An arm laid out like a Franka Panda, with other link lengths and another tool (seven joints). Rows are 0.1 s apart.
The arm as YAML. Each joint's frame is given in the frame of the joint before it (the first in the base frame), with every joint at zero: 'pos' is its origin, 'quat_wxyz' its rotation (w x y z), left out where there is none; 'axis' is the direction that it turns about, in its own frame. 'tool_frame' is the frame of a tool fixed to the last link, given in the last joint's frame.
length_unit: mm
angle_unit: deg
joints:
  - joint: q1
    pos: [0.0, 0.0, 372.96]
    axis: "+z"
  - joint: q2
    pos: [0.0, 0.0, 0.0]
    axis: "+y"
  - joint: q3
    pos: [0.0, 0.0, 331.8]
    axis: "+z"
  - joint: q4
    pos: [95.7, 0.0, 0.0]
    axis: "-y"
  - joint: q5
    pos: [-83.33, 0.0, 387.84]
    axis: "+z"
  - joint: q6
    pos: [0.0, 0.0, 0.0]
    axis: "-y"
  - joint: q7
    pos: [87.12, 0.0, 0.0]
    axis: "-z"
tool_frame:
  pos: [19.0, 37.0, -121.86]
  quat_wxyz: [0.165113, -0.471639, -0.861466, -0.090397]
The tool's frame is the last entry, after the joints.
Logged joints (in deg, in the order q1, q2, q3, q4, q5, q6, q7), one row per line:
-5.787, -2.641, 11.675, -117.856, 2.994, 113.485, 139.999
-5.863, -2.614, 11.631, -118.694, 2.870, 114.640, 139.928
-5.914, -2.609, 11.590, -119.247, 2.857, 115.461, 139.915
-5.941, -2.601, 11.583, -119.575, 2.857, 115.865, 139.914
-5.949, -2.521, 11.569, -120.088, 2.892, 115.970, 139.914
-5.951, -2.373, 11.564, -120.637, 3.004, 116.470, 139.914
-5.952, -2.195, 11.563, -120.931, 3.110, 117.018, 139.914
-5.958, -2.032, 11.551, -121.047, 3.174, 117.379, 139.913
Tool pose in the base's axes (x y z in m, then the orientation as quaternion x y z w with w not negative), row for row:
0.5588, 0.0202, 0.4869, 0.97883, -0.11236, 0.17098, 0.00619
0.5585, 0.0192, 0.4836, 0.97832, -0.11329, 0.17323, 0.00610
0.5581, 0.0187, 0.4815, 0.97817, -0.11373, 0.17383, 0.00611
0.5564, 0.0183, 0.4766, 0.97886, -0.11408, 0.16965, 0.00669
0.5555, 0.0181, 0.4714, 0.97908, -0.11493, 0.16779, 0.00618
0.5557, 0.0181, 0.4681, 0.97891, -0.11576, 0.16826, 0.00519
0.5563, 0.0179, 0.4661, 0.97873, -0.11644, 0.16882, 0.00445
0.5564, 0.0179, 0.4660, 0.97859, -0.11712, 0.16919, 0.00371
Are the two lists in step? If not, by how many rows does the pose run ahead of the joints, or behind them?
The pose runs 1 row ahead of the joints: the pose in row i belongs to the joints in row i + 1.
